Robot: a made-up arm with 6 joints.
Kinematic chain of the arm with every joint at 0, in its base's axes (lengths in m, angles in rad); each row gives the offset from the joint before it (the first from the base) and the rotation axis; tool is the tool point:
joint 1: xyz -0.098 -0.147 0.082 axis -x
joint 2: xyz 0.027 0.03 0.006 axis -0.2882 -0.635 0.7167
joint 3: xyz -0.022 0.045 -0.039 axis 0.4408 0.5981 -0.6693
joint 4: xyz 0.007 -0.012 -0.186 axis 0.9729 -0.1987 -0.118
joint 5: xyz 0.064 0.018 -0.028 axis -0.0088 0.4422 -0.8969
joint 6: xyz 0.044 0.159 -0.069 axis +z
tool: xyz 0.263 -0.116 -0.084
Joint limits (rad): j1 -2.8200..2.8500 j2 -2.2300..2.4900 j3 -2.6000..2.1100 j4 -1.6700..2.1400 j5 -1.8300..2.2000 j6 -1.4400..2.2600
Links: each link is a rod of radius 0.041 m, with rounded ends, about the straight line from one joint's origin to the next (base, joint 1, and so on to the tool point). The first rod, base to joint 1, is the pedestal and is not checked.
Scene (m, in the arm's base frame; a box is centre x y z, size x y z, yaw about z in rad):
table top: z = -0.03
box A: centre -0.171 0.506 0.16 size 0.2 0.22 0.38 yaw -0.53
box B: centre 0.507 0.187 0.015 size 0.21 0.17 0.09 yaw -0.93
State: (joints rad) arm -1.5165 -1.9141 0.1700 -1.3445 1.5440 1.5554
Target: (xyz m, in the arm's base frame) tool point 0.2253 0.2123 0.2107
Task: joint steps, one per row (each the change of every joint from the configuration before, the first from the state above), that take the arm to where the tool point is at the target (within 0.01 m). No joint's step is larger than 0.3 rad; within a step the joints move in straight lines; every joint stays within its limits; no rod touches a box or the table.
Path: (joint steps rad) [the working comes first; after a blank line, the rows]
Joints at the target: -2.8200 -0.8681 -0.8413 -1.5635 0.9608 0.5655
Straight joint move there: touches box A.

1: -0.1879 0.0525 -0.1037 -0.0543 -0.2630 -0.0316
2: -0.1878 0.0525 -0.1037 -0.0542 -0.2630 -0.0316
3: -0.1879 0.0524 -0.1037 -0.0542 -0.2629 -0.0316
4: -0.1878 0.0525 -0.1036 -0.0543 -0.2630 -0.0316
5: -0.1879 0.0525 -0.1037 -0.0543 -0.2630 -0.0316
6: -0.1878 0.0525 -0.1037 -0.0542 -0.2630 -0.0316
7: -0.0441 0.1828 -0.0973 0.0266 0.2487 -0.2001
8: -0.0441 0.1827 -0.0973 0.0267 0.2487 -0.2000
9: -0.0441 0.1828 -0.0973 0.0266 0.2487 -0.2001
10: -0.0441 0.1828 -0.0973 0.0266 0.2486 -0.2001

